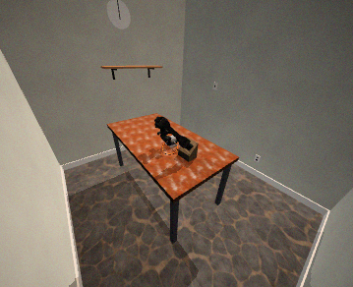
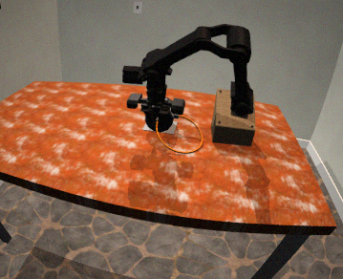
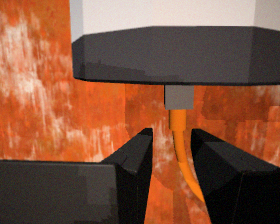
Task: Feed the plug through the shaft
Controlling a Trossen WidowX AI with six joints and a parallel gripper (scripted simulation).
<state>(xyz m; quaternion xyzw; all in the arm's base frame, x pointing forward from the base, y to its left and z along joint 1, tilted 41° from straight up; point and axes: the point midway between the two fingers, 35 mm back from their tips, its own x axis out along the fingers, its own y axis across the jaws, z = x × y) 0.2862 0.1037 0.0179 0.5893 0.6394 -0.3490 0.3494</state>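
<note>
My hand is 40 mm to the left of the grey plug and 40 mm above it.
</note>
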